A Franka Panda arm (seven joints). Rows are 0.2 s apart.
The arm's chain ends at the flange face. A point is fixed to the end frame.
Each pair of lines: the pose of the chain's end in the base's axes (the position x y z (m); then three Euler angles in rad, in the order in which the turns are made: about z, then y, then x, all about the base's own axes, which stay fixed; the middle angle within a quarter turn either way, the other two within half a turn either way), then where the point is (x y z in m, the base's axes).
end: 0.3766 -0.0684 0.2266 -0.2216 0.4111 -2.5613
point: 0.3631 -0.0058 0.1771
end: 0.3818 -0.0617 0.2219 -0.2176 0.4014 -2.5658
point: 0.3677 0.0007 0.1724
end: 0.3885 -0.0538 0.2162 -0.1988 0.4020 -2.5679
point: 0.3749 0.0091 0.1672
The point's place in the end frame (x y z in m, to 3 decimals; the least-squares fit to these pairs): -0.036 -0.034 0.064
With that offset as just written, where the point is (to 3 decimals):
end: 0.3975 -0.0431 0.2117 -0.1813 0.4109 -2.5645
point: 0.385 0.021 0.163
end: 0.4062 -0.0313 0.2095 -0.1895 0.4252 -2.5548
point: 0.395 0.033 0.161
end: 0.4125 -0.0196 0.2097 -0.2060 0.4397 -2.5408
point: 0.402 0.045 0.162
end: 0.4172 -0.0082 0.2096 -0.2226 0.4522 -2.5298
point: 0.407 0.056 0.162
